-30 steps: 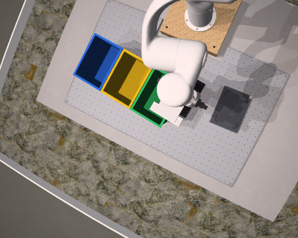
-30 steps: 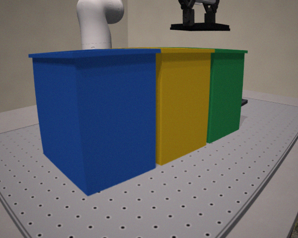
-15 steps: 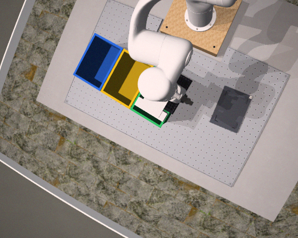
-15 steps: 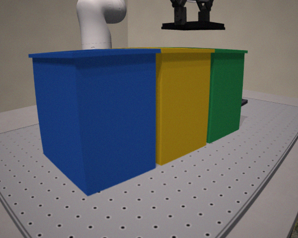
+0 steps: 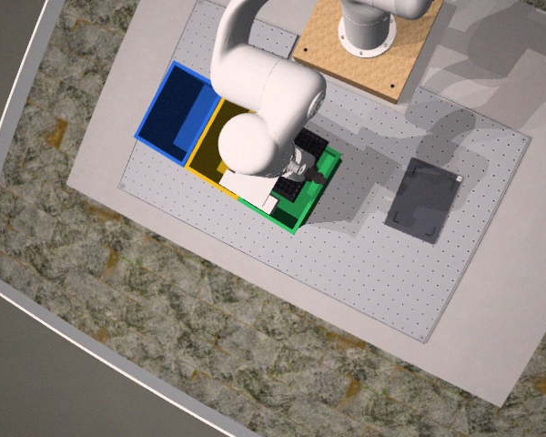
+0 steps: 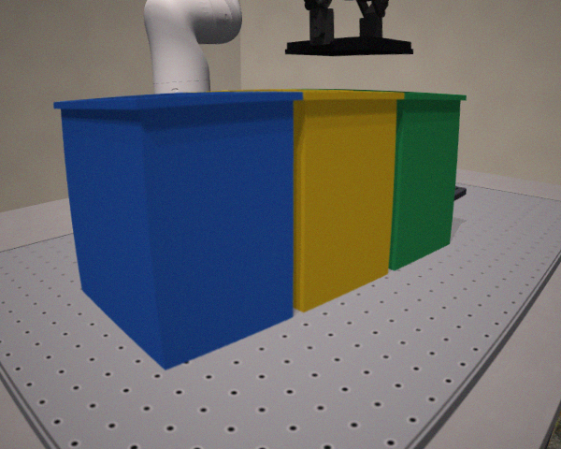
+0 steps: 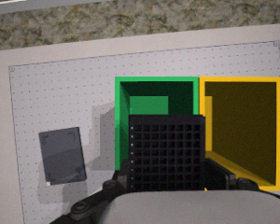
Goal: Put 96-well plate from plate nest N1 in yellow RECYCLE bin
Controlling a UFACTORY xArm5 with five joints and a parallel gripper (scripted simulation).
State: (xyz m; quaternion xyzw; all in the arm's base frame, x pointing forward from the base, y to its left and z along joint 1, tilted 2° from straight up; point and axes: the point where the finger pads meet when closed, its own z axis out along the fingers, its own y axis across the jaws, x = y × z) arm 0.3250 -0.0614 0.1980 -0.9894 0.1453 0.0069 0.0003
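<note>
Right now my hand is 150 mm above the yellow bin, 130 mm to the left of it and 10 mm past it. The rest, counted from my hand: blue bin 260 mm to the right, 150 mm below, 40 mm behind; then 96-well plate 10 mm below; then green bin 150 mm below, 30 mm ahead.
</note>
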